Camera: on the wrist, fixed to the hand. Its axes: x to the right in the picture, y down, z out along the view.
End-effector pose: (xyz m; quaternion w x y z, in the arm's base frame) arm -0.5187 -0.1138 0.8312 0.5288 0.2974 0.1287 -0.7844
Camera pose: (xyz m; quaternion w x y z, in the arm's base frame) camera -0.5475 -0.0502 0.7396 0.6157 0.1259 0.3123 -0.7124
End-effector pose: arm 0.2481 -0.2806 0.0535 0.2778 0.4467 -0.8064 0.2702
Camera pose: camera 0.3155 -0.2520 0.1424 0.3579 0.3383 -0.8695 0.0385
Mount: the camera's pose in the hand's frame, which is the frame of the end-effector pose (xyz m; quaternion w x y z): 0.0149 -0.0623 -0.0957 0.9621 -0.2698 -0.0272 0.0296
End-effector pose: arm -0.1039 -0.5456 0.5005 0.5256 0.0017 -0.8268 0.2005
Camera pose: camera -0.0142 -0.5679 0.5691 0.4777 -0.1592 -0.8639 -0.0147
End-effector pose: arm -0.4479 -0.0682 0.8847 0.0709 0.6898 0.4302 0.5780
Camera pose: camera -0.5625 -0.0578 0.8894 0.2489 0.6730 0.2356 0.6555
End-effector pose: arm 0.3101 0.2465 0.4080 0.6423 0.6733 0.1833 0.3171
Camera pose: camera 0.2676 0.3346 0.3472 0.7952 0.4885 0.0534 0.3552
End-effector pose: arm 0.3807 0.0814 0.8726 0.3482 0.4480 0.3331 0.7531
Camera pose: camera 0.3027 0.1089 0.7925 0.4426 0.3674 0.0946 0.8125
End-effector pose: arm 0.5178 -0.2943 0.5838 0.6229 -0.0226 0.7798 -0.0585
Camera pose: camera 0.4189 -0.3517 0.5976 0.6161 -0.1683 0.7497 0.1732
